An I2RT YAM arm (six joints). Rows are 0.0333 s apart.
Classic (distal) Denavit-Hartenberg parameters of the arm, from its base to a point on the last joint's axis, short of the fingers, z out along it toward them. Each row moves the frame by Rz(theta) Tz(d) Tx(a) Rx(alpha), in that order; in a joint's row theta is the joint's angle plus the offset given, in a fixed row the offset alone. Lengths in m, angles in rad.
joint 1: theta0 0  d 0.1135  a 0.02  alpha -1.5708
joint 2: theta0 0  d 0  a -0.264  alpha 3.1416
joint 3: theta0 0.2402  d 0  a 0.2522  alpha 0
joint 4: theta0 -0.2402  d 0  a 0.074  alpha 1.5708
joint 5: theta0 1.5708  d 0  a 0  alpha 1.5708
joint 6: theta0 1.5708  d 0.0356  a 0  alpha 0
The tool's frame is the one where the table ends.
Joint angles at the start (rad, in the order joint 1, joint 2, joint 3, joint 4, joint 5, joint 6):
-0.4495 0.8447 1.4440 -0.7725 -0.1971 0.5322
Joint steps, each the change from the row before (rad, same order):
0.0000 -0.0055 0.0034 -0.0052 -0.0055 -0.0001
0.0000 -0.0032 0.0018 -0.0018 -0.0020 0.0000
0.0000 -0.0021 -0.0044 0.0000 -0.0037 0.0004
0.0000 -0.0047 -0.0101 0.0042 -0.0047 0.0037
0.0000 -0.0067 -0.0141 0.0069 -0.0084 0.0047
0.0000 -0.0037 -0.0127 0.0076 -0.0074 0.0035
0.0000 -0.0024 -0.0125 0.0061 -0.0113 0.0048
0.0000 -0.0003 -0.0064 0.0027 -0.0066 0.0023
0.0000 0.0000 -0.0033 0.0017 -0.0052 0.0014
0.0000 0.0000 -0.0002 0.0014 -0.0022 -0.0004
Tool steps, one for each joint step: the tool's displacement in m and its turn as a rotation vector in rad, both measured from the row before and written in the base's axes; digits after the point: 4 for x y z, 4 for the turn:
-0.0024 0.0014 0.0009 -0.0009 -0.0037 0.0054
-0.0013 0.0007 0.0006 -0.0011 -0.0030 0.0020
0.0000 0.0001 -0.0010 0.0019 0.0017 0.0036
0.0001 0.0001 -0.0019 0.0048 -0.0001 0.0040
0.0001 0.0003 -0.0025 0.0060 -0.0012 0.0075
0.0009 -0.0002 -0.0023 0.0051 0.0000 0.0067
0.0013 -0.0002 -0.0026 0.0081 0.0018 0.0103
0.0009 -0.0002 -0.0015 0.0047 0.0021 0.0061
0.0006 -0.0001 -0.0007 0.0029 0.0008 0.0049
0.0001 0.0001 0.0001 -0.0006 -0.0012 0.0022

